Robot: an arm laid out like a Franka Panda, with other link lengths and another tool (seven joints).
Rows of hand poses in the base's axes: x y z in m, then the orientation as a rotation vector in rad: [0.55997 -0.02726 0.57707 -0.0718 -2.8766 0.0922]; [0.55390 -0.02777 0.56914 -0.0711 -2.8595 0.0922]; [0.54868 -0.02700 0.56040 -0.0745 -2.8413 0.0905]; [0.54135 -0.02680 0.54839 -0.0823 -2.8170 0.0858]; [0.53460 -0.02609 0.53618 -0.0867 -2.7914 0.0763]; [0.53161 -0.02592 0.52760 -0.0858 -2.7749 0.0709]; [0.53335 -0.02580 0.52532 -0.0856 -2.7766 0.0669]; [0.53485 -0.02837 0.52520 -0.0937 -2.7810 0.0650]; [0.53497 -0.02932 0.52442 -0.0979 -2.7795 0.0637]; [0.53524 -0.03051 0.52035 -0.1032 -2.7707 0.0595]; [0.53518 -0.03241 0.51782 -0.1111 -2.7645 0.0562]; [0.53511 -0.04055 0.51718 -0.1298 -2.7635 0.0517]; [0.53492 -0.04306 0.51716 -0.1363 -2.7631 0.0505]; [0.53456 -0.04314 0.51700 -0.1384 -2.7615 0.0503]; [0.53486 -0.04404 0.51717 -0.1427 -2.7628 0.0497]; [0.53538 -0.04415 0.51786 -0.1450 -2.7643 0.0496]
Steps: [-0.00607 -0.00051 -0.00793 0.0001 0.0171 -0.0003]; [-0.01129 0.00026 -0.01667 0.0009 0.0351 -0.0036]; [-0.01862 0.00046 -0.02868 0.0035 0.0591 -0.0106]; [-0.02537 0.00117 -0.04089 0.0098 0.0845 -0.0158]; [-0.02836 0.00134 -0.04947 0.0137 0.1011 -0.0165]; [-0.02662 0.00146 -0.05175 0.0165 0.0994 -0.0167]; [-0.02512 -0.00111 -0.05187 0.0170 0.0946 -0.0223]; [-0.02500 -0.00206 -0.05265 0.0176 0.0959 -0.0255]; [-0.02473 -0.00325 -0.05672 0.0201 0.1044 -0.0300]; [-0.02479 -0.00515 -0.05925 0.0217 0.1101 -0.0362]; [-0.02486 -0.01329 -0.05989 0.0231 0.1100 -0.0498]; [-0.02505 -0.01580 -0.05991 0.0233 0.1099 -0.0545]; [-0.02541 -0.01588 -0.06007 0.0233 0.1114 -0.0561]; [-0.02511 -0.01678 -0.05990 0.0233 0.1098 -0.0591]; [-0.02459 -0.01689 -0.05921 0.0231 0.1081 -0.0606]
